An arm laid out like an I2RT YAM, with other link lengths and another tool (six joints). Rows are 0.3 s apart.
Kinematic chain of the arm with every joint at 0, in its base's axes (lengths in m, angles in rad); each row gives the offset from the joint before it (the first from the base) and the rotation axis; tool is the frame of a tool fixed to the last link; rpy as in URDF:
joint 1: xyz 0 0 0.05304 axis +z
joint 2: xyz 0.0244 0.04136 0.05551 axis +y
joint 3: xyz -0.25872 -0.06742 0 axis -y
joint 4: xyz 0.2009 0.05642 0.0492 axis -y
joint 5: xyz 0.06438 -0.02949 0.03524 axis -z
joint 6: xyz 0.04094 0 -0.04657 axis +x
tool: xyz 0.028 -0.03 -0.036 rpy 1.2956 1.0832 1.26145
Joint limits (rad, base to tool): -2.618..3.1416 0..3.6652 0..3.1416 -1.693..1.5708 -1.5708..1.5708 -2.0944..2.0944
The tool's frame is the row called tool.
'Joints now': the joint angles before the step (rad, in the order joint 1, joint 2, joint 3, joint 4, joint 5, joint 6). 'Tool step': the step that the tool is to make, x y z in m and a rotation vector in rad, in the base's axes. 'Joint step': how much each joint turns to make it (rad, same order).
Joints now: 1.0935 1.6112 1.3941 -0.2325 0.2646 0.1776
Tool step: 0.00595 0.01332 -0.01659 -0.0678 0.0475 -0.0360
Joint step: 0.0042 0.0969 0.0652 -0.0587 0.0300 0.0301
